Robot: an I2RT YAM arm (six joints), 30 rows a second.
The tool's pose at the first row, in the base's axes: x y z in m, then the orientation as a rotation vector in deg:
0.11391 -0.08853 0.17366 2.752 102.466 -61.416
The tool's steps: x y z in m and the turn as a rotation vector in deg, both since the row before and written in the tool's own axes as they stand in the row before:
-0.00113 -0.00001 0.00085 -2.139 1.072 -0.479
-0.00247 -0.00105 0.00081 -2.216 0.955 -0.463
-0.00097 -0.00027 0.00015 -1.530 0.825 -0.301
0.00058 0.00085 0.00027 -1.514 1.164 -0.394
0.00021 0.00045 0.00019 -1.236 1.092 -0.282
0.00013 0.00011 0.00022 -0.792 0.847 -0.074
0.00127 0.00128 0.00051 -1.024 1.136 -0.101
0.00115 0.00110 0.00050 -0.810 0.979 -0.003
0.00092 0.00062 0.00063 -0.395 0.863 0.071
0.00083 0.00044 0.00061 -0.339 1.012 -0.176
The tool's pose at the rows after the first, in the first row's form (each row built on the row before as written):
0.11508 -0.08864 0.17445 1.603 104.641 -59.978
0.11647 -0.08882 0.17688 0.351 106.726 -58.408
0.11698 -0.08870 0.17775 -0.417 108.299 -57.319
0.11720 -0.08854 0.17672 -1.099 110.179 -56.349
0.11739 -0.08844 0.17623 -1.552 111.830 -55.540
0.11752 -0.08855 0.17601 -1.669 113.003 -54.971
0.11759 -0.08845 0.17414 -1.807 114.554 -54.234
0.11762 -0.08839 0.17247 -1.801 115.840 -53.608
0.11771 -0.08865 0.17122 -1.546 116.810 -53.325
0.11777 -0.08899 0.17015 -1.443 117.930 -53.276

